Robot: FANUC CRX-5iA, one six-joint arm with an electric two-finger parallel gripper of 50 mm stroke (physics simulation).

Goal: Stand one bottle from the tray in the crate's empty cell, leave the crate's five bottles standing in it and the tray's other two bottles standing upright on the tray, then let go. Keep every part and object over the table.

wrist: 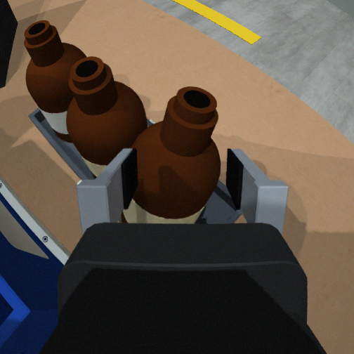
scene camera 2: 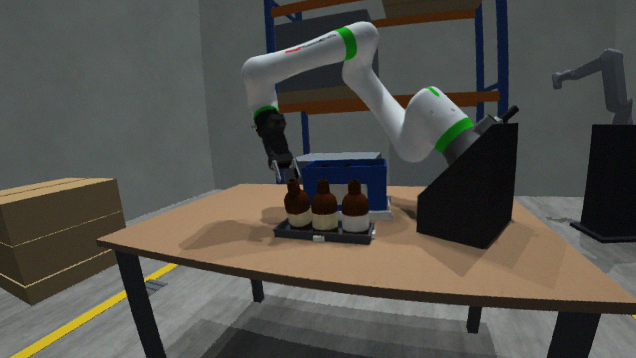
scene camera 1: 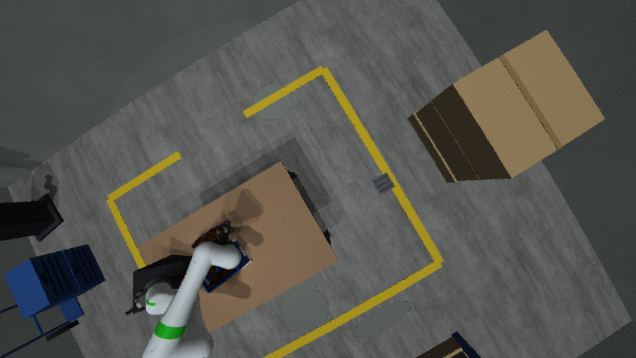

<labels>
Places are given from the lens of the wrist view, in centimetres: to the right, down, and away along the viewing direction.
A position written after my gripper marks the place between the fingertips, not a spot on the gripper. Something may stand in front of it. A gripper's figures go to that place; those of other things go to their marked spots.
my gripper [wrist: 181, 166]: 0, 0, 16
white-labelled bottle [wrist: 46, 77]: -13, -9, 25
</labels>
